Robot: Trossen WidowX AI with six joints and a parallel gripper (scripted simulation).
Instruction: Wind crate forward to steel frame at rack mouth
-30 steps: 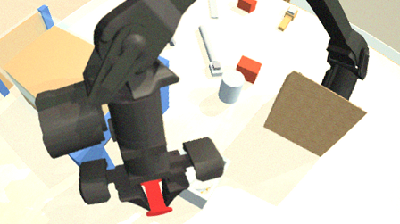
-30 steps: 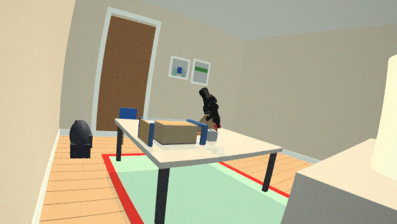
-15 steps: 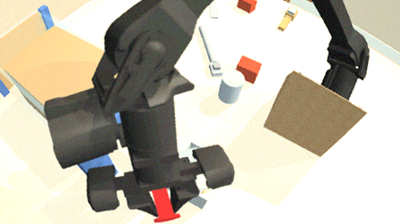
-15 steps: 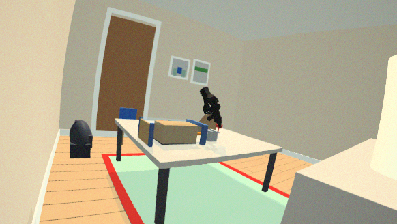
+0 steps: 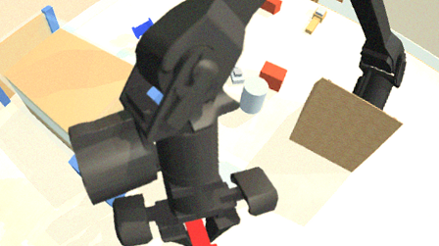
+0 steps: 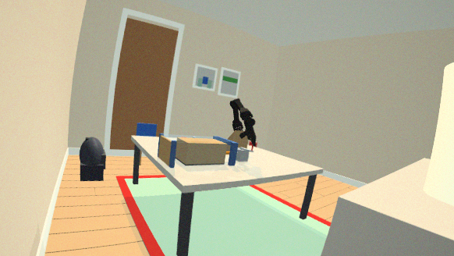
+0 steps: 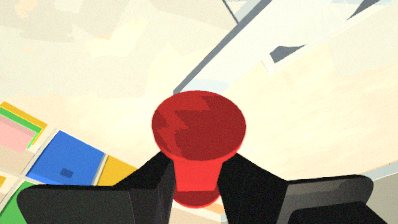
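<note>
Now: the winch handle 50 mm to the right of my gripper tip, 30 mm below it and 20 mm ahead of it. From my gripper tip the other things lie so: grey winch 120 mm to the right, 100 mm below, 10 mm ahead; then blue steel frame 180 mm ahead, 120 mm to the right, 30 mm below; then red spool-shaped grip 10 mm to the right, 10 mm ahead.
</note>
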